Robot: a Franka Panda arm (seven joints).
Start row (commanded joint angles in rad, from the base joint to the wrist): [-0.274, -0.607, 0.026, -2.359, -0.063, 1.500, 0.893]
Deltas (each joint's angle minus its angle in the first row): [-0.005, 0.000, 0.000, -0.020, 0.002, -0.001, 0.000]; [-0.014, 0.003, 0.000, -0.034, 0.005, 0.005, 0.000]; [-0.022, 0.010, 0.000, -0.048, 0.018, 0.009, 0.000]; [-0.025, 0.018, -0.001, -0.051, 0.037, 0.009, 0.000]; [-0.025, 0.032, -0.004, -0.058, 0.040, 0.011, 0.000]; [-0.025, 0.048, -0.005, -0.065, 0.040, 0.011, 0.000]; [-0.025, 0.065, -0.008, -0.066, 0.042, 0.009, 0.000]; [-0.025, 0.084, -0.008, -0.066, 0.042, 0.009, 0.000]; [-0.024, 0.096, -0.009, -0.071, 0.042, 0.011, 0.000]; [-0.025, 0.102, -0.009, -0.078, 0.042, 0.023, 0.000]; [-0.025, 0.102, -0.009, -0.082, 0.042, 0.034, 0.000]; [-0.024, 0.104, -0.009, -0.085, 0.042, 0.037, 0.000]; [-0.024, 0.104, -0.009, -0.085, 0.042, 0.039, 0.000]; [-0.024, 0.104, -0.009, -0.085, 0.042, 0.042, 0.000]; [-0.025, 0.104, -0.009, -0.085, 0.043, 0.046, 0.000]
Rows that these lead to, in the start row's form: [-0.279, -0.607, 0.026, -2.379, -0.061, 1.499, 0.893]; [-0.288, -0.604, 0.026, -2.393, -0.058, 1.505, 0.893]; [-0.296, -0.597, 0.026, -2.407, -0.045, 1.509, 0.893]; [-0.299, -0.589, 0.025, -2.410, -0.026, 1.509, 0.893]; [-0.299, -0.575, 0.022, -2.417, -0.023, 1.511, 0.893]; [-0.299, -0.559, 0.021, -2.424, -0.023, 1.511, 0.893]; [-0.299, -0.542, 0.018, -2.425, -0.021, 1.509, 0.893]; [-0.299, -0.523, 0.018, -2.425, -0.021, 1.509, 0.893]; [-0.298, -0.511, 0.017, -2.430, -0.021, 1.511, 0.893]; [-0.299, -0.505, 0.017, -2.437, -0.021, 1.523, 0.893]; [-0.299, -0.505, 0.017, -2.441, -0.021, 1.534, 0.893]; [-0.298, -0.503, 0.017, -2.444, -0.021, 1.537, 0.893]; [-0.298, -0.503, 0.017, -2.444, -0.021, 1.539, 0.893]; [-0.298, -0.503, 0.017, -2.444, -0.021, 1.542, 0.893]; [-0.299, -0.503, 0.017, -2.444, -0.020, 1.546, 0.893]
